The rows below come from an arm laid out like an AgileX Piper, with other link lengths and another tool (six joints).
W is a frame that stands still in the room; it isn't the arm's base.
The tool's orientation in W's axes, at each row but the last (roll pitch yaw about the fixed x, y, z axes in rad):
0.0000 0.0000 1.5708
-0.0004 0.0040 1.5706
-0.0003 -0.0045 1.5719
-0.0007 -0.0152 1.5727
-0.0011 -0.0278 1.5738
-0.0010 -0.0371 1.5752
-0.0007 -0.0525 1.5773
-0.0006 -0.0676 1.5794
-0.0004 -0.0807 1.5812
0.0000 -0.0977 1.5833
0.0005 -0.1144 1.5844
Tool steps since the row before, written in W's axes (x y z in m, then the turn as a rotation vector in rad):
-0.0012 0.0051 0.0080 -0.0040 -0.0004 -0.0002
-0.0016 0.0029 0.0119 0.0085 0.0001 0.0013
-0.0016 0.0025 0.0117 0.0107 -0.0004 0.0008
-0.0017 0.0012 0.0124 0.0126 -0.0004 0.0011
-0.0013 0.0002 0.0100 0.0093 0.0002 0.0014
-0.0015 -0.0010 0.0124 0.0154 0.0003 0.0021
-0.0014 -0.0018 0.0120 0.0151 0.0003 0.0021
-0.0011 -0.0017 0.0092 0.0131 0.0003 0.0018
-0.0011 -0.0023 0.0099 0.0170 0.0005 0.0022
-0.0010 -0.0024 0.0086 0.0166 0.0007 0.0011
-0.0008 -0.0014 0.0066 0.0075 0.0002 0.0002
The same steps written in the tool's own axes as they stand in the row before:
0.0051 0.0012 0.0080 -0.0004 0.0040 -0.0002
0.0029 0.0016 0.0119 0.0001 -0.0085 0.0013
0.0026 0.0016 0.0117 -0.0004 -0.0107 0.0008
0.0014 0.0017 0.0124 -0.0004 -0.0126 0.0011
0.0005 0.0013 0.0100 0.0002 -0.0093 0.0014
-0.0005 0.0015 0.0124 0.0003 -0.0154 0.0021
-0.0012 0.0014 0.0121 0.0003 -0.0151 0.0021
-0.0011 0.0011 0.0093 0.0003 -0.0131 0.0018
-0.0015 0.0011 0.0101 0.0005 -0.0170 0.0022
-0.0015 0.0010 0.0088 0.0006 -0.0166 0.0010
-0.0006 0.0008 0.0067 0.0001 -0.0075 0.0002

